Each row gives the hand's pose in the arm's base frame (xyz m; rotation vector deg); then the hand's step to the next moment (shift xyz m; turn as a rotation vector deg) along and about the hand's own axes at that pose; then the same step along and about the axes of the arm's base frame.
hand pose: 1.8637 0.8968 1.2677 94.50 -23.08 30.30
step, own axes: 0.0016 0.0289 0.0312 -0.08 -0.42 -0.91
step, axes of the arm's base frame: -0.0109 -0.0350 0.0217 0.06 0.96 -0.30
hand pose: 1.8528 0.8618 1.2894 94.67 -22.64 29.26
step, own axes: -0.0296 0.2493 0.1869 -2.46 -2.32 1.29
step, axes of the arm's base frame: -0.1379 -0.2213 0.1731 -0.70 -1.03 -3.40
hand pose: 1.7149 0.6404 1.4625 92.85 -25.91 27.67
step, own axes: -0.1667 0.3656 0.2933 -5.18 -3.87 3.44
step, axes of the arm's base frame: -0.3272 -0.3266 0.1837 -2.00 -2.98 -6.38
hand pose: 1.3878 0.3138 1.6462 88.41 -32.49 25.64
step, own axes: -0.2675 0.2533 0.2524 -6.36 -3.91 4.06
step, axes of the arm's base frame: -0.3807 -0.2317 0.0282 -2.96 -3.50 -7.16
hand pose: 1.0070 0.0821 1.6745 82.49 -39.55 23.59
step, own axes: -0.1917 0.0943 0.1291 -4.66 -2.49 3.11
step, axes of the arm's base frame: -0.2268 -0.0887 -0.0550 -2.43 -2.66 -4.96
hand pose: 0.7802 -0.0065 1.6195 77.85 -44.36 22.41
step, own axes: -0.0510 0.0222 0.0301 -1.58 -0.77 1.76
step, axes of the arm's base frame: -0.0584 -0.0155 -0.0187 -1.06 -1.57 -1.61
